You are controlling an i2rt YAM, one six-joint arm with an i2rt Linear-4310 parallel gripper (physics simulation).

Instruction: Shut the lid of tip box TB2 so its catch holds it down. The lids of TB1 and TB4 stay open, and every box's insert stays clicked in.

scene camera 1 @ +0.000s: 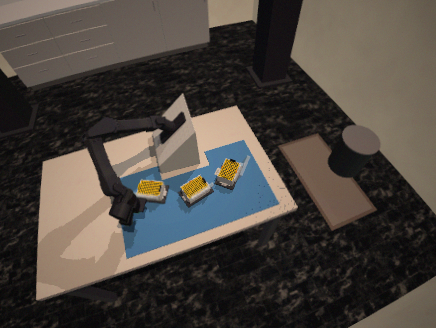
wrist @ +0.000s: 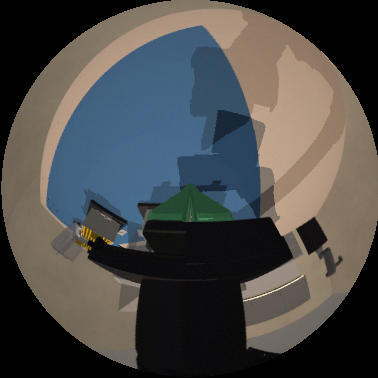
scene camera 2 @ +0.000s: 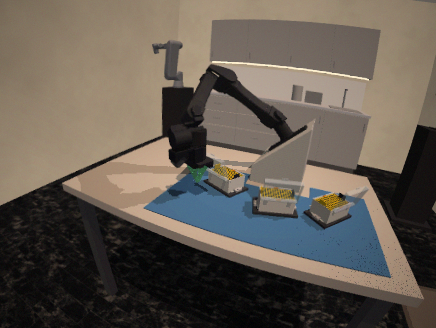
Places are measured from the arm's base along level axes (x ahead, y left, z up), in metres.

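Where they show: gripper, fingertip midpoint: (scene camera 1: 139, 211) (wrist: 189, 187) (scene camera 2: 197, 181); arm's base at its link origin: (scene camera 1: 172, 128) (scene camera 2: 288, 138).
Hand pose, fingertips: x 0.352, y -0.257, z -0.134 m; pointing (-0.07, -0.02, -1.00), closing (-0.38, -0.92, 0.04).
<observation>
Each offset is from my fingertips to the top centre of the thing. "pt": to the spot under its first point. Level surfaces: height alone.
Three white tip boxes with yellow tip rows stand on the blue mat @(dz -0.043 m) (scene camera 1: 200, 227) (scene camera 2: 235, 222) (wrist: 135, 115); I cannot read which is TB2. The left box (scene camera 1: 151, 190) (scene camera 2: 226, 183) has a clear lid @(pt dx -0.010, dy +0.066, dz +0.098 m) (scene camera 2: 216, 160) raised at its far left. The middle box @(dx -0.054, dy +0.285, dz +0.023 m) (scene camera 1: 196, 190) (scene camera 2: 276, 204) has its clear lid (scene camera 2: 283, 183) upright at the back. The right box @(dx -0.089, dy +0.484, dz +0.032 m) (scene camera 1: 229, 171) (scene camera 2: 330, 209) has its lid @(dx -0.046, dy +0.536, dz +0.111 m) (scene camera 1: 245, 166) (scene camera 2: 357, 195) tilted outward. My gripper (scene camera 2: 198, 181) (wrist: 189, 187) is shut and empty, green tips low over the mat, left of the left box. The hand hides the tips in scene camera 1.
A slanted white panel (scene camera 1: 177, 145) (scene camera 2: 287, 157) stands behind the boxes, by the arm's base. The arm arches above the table's left part. The pale table top @(dz -0.046 m) (scene camera 1: 60, 200) (scene camera 2: 120, 177) borders the mat. A second small grey arm (scene camera 2: 172, 60) stands on a dark pedestal beyond the table.
</observation>
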